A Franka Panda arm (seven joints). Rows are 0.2 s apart.
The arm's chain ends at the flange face. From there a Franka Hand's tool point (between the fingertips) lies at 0.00 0.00 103.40 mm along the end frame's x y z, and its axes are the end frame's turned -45 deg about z.
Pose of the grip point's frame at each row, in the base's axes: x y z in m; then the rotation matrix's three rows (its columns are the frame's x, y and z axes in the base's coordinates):
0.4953 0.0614 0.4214; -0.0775 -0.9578 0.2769; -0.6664 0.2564 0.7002; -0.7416 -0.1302 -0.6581
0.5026 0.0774 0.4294; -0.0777 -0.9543 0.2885; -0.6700 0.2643 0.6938; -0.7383 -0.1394 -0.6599
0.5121 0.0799 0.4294; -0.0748 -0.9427 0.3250; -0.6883 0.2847 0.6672; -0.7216 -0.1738 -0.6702
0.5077 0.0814 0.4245; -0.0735 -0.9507 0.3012; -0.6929 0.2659 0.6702; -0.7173 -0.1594 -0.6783
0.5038 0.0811 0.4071; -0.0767 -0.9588 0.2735; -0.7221 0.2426 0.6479; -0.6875 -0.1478 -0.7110
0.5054 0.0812 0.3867; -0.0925 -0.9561 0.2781; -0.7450 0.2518 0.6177; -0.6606 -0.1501 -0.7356
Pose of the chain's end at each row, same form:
0.4667 -0.0110 0.4894; -0.7321 -0.6225 0.2769; -0.2899 0.6525 0.7002; -0.6165 0.4323 -0.6581
0.4728 0.0057 0.4976; -0.7297 -0.6198 0.2885; -0.2869 0.6606 0.6938; -0.6206 0.4235 -0.6599
0.4785 0.0109 0.4987; -0.7195 -0.6137 0.3250; -0.2854 0.6880 0.6672; -0.6331 0.3874 -0.6702
0.4766 0.0121 0.4946; -0.7242 -0.6203 0.3012; -0.3019 0.6780 0.6702; -0.6199 0.3945 -0.6783
0.4755 0.0141 0.4806; -0.7322 -0.6237 0.2735; -0.3391 0.6821 0.6479; -0.5906 0.3816 -0.7110
0.4766 0.0173 0.4628; -0.7415 -0.6107 0.2781; -0.3487 0.7048 0.6177; -0.5733 0.3610 -0.7356

